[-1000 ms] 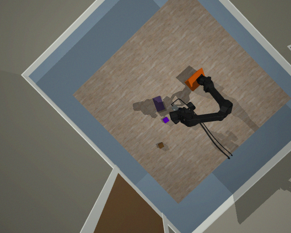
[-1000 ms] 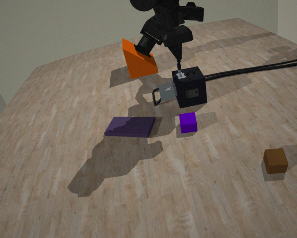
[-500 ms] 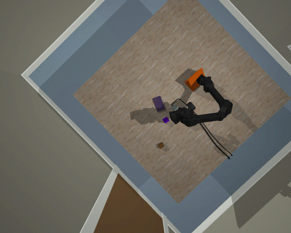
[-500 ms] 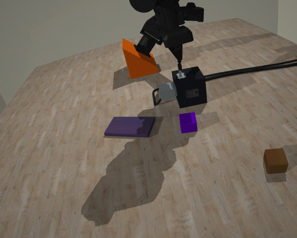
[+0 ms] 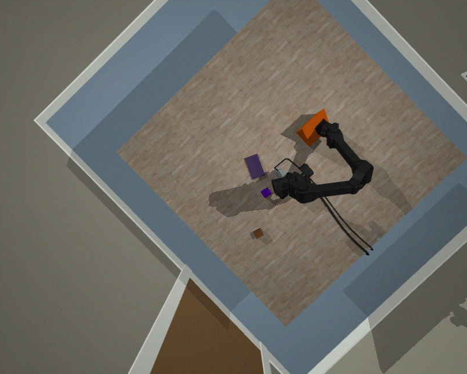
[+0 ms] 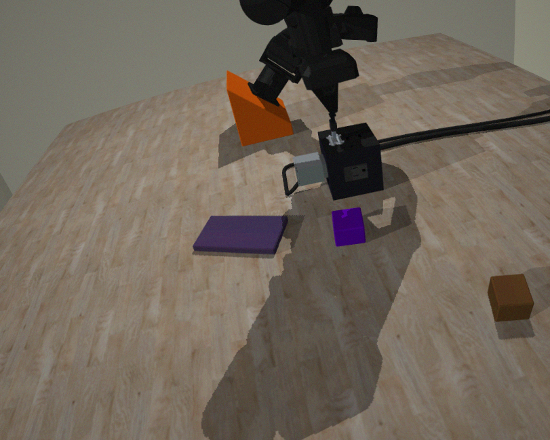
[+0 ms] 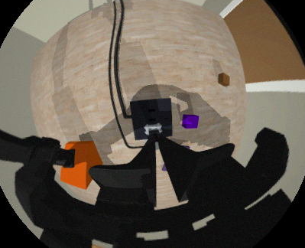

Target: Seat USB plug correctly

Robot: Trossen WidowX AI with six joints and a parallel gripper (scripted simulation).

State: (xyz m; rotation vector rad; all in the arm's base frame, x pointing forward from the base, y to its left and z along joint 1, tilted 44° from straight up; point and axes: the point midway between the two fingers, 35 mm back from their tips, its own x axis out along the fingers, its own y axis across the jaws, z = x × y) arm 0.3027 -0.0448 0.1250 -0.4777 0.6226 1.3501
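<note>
My gripper tip is 20 mm above the silver USB plug. The rest, counted from my gripper tip: purple cube: 120 mm ahead, 30 mm to the right, 110 mm below; white-rimmed USB socket: 50 mm below; flat purple slab: 50 mm ahead, 170 mm to the right, 110 mm below.
</note>
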